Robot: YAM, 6 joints.
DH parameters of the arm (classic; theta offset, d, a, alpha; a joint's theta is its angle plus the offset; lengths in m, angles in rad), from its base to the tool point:
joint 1: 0 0.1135 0.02 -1.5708
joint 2: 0 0 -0.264 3.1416
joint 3: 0.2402 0 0.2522 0
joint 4: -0.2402 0 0.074 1.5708
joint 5: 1.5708 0 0 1.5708
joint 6: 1.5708 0.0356 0 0
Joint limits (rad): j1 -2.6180..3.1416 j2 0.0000..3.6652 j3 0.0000..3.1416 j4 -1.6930..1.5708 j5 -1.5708..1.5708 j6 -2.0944..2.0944
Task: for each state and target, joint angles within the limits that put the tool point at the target. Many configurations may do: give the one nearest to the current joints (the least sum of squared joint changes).
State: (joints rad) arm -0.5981 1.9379 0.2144 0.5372 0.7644 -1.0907
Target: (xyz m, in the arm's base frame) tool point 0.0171 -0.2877 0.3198
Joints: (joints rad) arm -1.4192 1.2970 0.7827 0.7245 0.8411 -1.0907
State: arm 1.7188 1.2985 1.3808 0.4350 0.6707 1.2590
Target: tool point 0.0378 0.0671 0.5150
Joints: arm 1.4099 0.6801 1.1351 0.4034 0.8422 1.2590
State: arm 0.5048 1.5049 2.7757 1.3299 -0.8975 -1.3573
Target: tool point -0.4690 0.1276 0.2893
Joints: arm -0.2082 0.6309 3.1416 1.5424 -0.9012 -1.3573
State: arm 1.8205 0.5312 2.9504 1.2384 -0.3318 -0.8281
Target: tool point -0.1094 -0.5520 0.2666
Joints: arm 1.3946 0.3680 2.8905 0.9511 -0.3119 -0.8281
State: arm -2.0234 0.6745 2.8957 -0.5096 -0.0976 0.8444
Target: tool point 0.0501 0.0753 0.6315
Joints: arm -2.1060 0.8978 2.3708 -0.8707 -0.1321 0.8444
